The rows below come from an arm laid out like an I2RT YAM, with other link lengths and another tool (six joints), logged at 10 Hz.
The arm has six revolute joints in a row. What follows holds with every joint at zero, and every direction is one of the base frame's. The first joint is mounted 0.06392 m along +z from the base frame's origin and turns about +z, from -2.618 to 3.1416 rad. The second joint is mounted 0.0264 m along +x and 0.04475 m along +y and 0.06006 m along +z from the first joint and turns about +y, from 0 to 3.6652 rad. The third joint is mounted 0.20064 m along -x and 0.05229 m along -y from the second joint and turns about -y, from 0 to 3.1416 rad. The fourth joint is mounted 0.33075 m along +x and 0.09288 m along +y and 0.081 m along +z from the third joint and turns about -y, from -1.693 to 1.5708 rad. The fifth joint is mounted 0.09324 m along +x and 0.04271 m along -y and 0.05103 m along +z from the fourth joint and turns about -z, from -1.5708 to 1.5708 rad. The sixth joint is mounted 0.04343 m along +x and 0.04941 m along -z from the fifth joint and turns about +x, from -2.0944 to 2.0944 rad. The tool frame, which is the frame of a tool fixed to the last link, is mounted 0.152 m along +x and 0.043 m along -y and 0.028 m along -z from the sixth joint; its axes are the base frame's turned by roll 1.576, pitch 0.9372 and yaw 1.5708 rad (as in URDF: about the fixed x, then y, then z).
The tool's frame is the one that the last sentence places.
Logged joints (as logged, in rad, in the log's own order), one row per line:
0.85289, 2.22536, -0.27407, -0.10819, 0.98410, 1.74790
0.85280, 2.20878, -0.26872, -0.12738, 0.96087, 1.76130
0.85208, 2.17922, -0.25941, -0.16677, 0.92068, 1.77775
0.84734, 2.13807, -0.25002, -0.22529, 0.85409, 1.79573
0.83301, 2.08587, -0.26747, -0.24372, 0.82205, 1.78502
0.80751, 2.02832, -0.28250, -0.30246, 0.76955, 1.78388
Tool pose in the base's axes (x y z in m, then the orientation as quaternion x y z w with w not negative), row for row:
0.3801, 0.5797, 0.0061, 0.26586, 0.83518, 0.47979, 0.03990
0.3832, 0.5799, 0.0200, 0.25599, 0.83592, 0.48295, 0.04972
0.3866, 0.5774, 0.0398, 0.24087, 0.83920, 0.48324, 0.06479
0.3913, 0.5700, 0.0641, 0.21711, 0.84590, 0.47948, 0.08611
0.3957, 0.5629, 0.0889, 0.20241, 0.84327, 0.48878, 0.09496
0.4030, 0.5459, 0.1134, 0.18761, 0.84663, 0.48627, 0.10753
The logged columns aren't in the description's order. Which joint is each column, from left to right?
Columns, left to right: joint 1, joint 2, joint 5, joint 4, joint 6, joint 3.
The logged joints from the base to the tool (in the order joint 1, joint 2, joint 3, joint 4, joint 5, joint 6), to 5 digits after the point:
0.85289, 2.22536, 1.74790, -0.10819, -0.27407, 0.98410
0.85280, 2.20878, 1.76130, -0.12738, -0.26872, 0.96087
0.85208, 2.17922, 1.77775, -0.16677, -0.25941, 0.92068
0.84734, 2.13807, 1.79573, -0.22529, -0.25002, 0.85409
0.83301, 2.08587, 1.78502, -0.24372, -0.26747, 0.82205
0.80751, 2.02832, 1.78388, -0.30246, -0.28250, 0.76955

